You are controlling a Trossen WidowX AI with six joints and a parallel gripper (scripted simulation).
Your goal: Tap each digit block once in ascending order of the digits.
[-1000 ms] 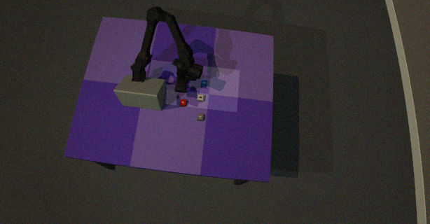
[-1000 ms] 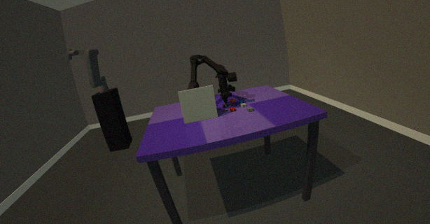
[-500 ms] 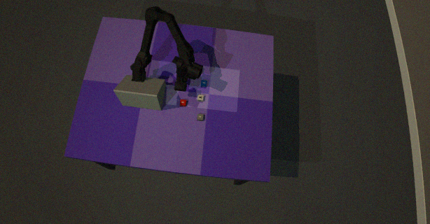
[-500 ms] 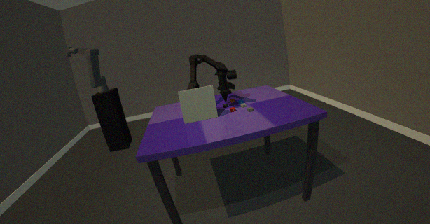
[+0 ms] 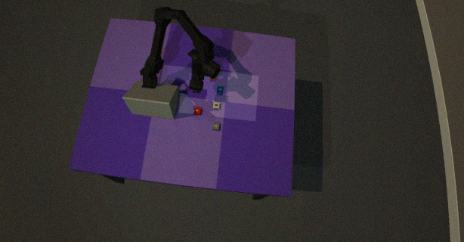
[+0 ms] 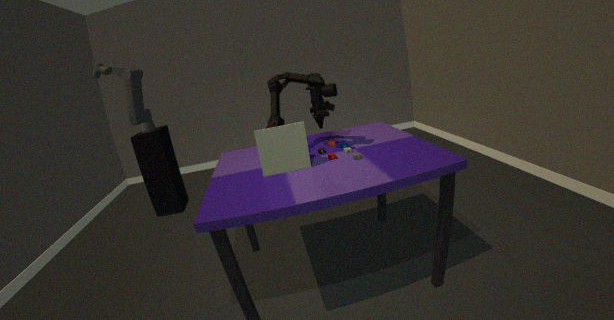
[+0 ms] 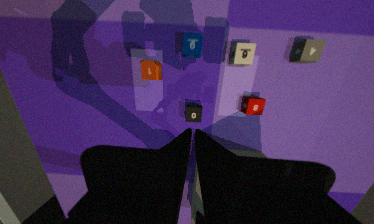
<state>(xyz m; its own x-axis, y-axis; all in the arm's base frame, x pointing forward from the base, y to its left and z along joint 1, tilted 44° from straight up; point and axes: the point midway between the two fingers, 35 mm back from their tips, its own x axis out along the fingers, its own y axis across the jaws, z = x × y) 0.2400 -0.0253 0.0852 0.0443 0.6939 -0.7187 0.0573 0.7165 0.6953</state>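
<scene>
Right now my gripper tip is 11 cm above the orange block, 8 cm to the right of it and 7 cm short of it. The rest, counted from my gripper tip: black block: 11 cm below, 2 cm behind, 1 cm to the right; blue block: 11 cm below, 11 cm ahead; red block: 12 cm to the right, 11 cm below.
</scene>
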